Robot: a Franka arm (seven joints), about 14 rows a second.
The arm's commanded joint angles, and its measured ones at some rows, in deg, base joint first. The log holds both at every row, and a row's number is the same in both.
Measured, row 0: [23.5 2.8 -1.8 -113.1 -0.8 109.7 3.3]
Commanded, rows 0 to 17: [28.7 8.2 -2.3 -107.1 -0.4 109.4 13.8]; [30.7 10.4 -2.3 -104.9 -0.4 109.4 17.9]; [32.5 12.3 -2.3 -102.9 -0.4 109.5 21.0]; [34.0 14.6 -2.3 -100.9 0.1 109.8 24.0]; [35.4 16.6 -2.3 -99.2 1.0 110.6 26.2]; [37.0 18.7 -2.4 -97.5 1.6 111.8 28.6]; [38.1 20.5 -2.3 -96.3 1.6 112.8 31.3]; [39.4 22.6 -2.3 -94.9 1.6 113.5 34.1]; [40.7 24.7 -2.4 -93.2 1.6 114.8 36.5]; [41.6 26.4 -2.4 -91.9 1.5 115.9 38.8]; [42.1 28.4 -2.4 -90.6 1.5 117.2 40.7]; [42.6 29.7 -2.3 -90.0 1.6 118.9 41.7]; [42.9 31.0 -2.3 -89.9 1.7 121.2 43.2]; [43.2 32.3 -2.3 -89.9 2.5 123.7 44.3]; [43.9 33.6 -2.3 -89.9 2.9 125.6 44.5]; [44.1 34.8 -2.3 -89.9 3.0 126.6 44.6]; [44.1 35.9 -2.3 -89.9 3.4 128.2 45.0]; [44.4 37.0 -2.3 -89.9 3.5 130.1 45.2]
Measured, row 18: [43.7 34.0 -1.8 -92.4 2.2 127.8 44.1]
